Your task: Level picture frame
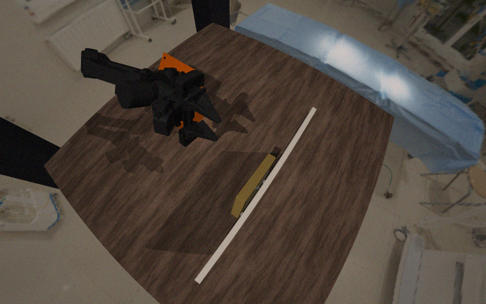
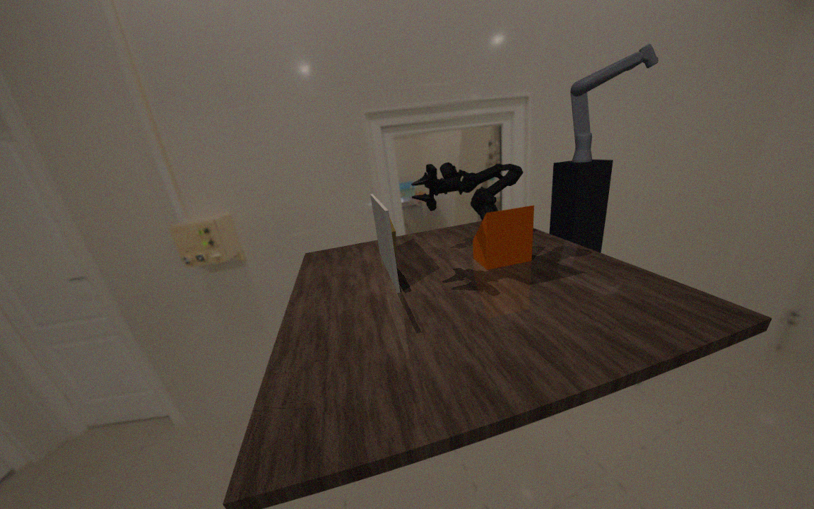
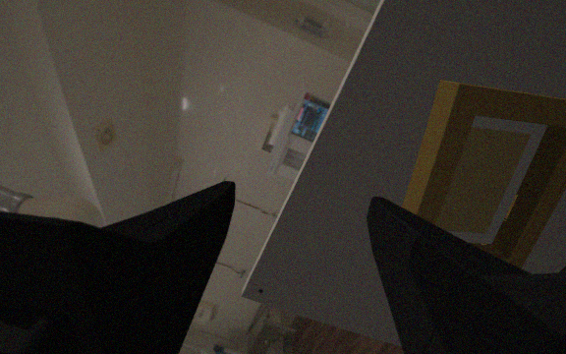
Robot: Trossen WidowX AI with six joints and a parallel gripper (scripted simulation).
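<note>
Now: the yellow picture frame 170 mm below my gripper tip, 130 mm ahead of it and 10 mm to the right of it. Round my gripper tip: white wall panel 180 mm below, 140 mm ahead, 10 mm to the right.
</note>
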